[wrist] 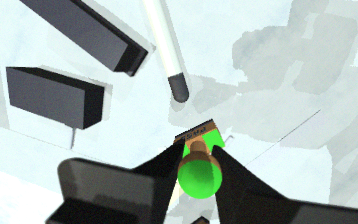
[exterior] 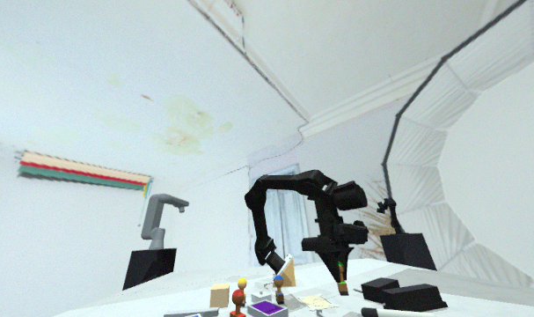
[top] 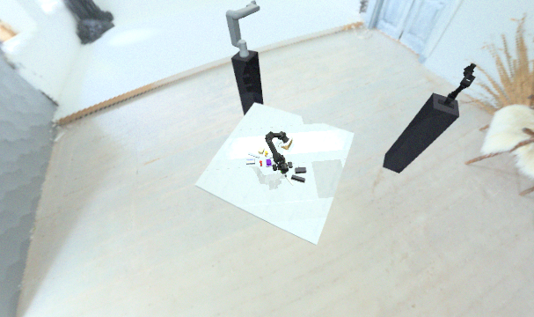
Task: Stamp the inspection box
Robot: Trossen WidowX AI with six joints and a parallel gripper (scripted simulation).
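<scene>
Now: gripper tip 70 mm to the right of the marker, 60 mm above it and 30 mm short of it. Also, from my gripper tip: cream card: 110 mm behind, 70 mm below, 40 mm to the right; then green-knobbed stamp: right at my gripper tip; then purple ink pad: 180 mm to the right, 60 mm below, 50 mm behind.
</scene>
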